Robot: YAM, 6 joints.
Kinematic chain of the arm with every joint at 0, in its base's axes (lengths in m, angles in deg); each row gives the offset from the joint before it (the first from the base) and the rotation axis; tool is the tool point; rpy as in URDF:
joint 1: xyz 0 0 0.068 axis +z
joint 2: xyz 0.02 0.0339 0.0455 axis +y
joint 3: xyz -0.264 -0.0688 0 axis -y
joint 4: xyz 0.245 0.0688 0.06 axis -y
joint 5: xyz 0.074 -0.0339 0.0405 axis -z
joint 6: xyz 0.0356 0 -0.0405 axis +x
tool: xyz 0 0 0 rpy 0 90 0
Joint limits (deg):
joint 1: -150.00..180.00
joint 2: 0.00..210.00
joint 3: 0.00..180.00
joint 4: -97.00..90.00
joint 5: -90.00..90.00
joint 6: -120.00..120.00
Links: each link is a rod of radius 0.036 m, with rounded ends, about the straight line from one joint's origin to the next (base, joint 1, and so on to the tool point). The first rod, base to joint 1, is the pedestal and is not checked.
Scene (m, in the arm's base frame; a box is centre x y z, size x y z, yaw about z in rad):
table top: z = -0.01
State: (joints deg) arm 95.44 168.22 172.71 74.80 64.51 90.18
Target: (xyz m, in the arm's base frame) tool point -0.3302 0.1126 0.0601
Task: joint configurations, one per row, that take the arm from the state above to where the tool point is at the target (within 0.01 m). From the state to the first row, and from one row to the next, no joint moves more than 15 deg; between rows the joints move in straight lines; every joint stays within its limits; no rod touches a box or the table.
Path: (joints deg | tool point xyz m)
1: 103.39 164.48 158.62 76.49 66.99 90.18 | -0.0963 0.5459 0.3018
2: 111.35 160.73 144.54 78.18 69.46 90.18 | -0.1735 0.5354 0.2663
3: 119.30 156.99 130.45 79.87 71.94 90.18 | -0.2444 0.5047 0.2291
4: 127.25 153.25 116.36 81.56 74.41 90.18 | -0.3039 0.4563 0.1920
5: 135.21 149.50 102.27 83.24 76.89 90.18 | -0.3476 0.3940 0.1566
6: 143.16 145.76 88.19 84.93 79.36 90.18 | -0.3726 0.3229 0.1245
7: 151.11 142.01 74.10 86.62 81.84 90.18 | -0.3776 0.2486 0.0969
8: 159.06 138.27 60.01 88.31 84.31 90.18 | -0.3627 0.1767 0.0751
9: 167.02 134.53 45.92 90.00 86.79 90.18 | -0.3302 0.1126 0.0601

